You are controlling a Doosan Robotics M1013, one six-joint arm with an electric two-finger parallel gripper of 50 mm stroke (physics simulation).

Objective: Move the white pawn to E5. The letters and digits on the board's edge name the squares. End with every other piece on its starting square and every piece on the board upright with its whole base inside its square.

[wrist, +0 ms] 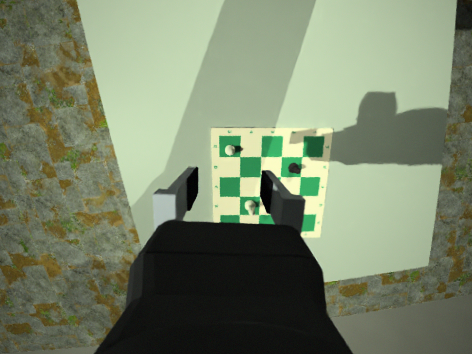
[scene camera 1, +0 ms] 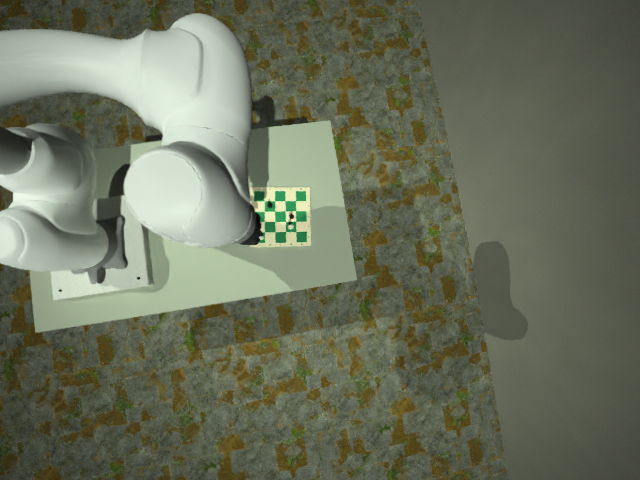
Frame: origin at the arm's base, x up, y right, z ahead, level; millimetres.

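Seen in the pictures: gripper, fingertip midpoint: (wrist: 229, 181); arm's base at its link origin: (scene camera 1: 99, 245).
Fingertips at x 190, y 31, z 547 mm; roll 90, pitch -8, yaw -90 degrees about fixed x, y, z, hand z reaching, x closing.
Pixels of each thing's top centre, then the offset from my fingertips to it. Level surfaces: height alone.
- white pawn at its top centre: (wrist: 230, 152) dx -182, dy -1, dz +1 mm
- board at its top centre: (wrist: 270, 186) (scene camera 1: 280, 216) dx -214, dy -70, dz +77 mm
- black piece at its top centre: (wrist: 298, 171) (scene camera 1: 268, 203) dx -182, dy -115, dz +44 mm
- white piece at its top centre: (wrist: 252, 214) (scene camera 1: 290, 225) dx -170, dy -29, dz +110 mm
- small dark piece at its top centre: (scene camera 1: 290, 215) dx -182, dy -66, dz +116 mm
- pale green table top at its surface level: dx -220 mm
The white pawn (wrist: 230, 149) stands upright on E5, a green corner square of the board (wrist: 324, 172) (scene camera 1: 308, 222); its base looks inside the square. My gripper (wrist: 229, 181) is open and empty, raised above the board and clear of the pawn, with the board seen between and beyond its fingers. A black piece (wrist: 294, 168) (scene camera 1: 269, 204) stands on D2. Another white piece (wrist: 250, 206) (scene camera 1: 290, 226) stands on B4. A small dark piece (scene camera 1: 291, 216) appears on B3; the right finger hides that square in the wrist view. Piece types are too small to tell surely.
The board lies on a pale green table top (scene camera 1: 206, 289) (wrist: 150, 75), crossed by the arm's shadows. The white arm (scene camera 1: 206, 196) covers the board's left edge in the scene view. A white base plate (scene camera 1: 103, 286) is at the left. Patterned floor surrounds the table.
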